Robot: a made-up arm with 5 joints.
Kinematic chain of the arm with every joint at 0, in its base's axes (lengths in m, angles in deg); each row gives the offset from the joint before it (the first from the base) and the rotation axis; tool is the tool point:
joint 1: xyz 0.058 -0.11 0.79 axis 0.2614 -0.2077 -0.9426
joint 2: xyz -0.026 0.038 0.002 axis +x
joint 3: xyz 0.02 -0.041 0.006 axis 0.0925 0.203 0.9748
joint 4: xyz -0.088 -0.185 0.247 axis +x
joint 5: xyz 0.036 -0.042 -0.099 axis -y
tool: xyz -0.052 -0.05 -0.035
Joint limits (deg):
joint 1: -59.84..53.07
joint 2: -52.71..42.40
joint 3: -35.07..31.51
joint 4: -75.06..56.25
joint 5: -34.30..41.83
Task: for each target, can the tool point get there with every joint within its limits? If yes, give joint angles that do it. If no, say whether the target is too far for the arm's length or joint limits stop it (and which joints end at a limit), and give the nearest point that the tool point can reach.
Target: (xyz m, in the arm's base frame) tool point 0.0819 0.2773 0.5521
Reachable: no: joint limits stop it (at a limit: joint 1, joint 2, joint 3) | nearest point -0.1299 -0.0283 0.7006 | short by 0.400 m
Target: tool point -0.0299 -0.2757 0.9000
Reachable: yes | joints -28.14 4.65 -20.66 44.30 -1.71
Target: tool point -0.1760 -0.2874 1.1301
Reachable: yes | joints 27.95 -24.84 1.26 -49.91 -7.43
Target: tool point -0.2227 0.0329 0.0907
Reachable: no: too far | nearest point -0.2231 -0.1522 0.5756 | short by 0.519 m
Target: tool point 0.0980 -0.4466 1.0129
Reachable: yes | joints -20.82 3.34 3.95 -33.42 -20.39
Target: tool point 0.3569 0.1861 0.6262
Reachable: no: joint limits stop it (at a limit: joint 1, joint 3, joint 5) | nearest point 0.3282 -0.2180 0.6863 | short by 0.410 m
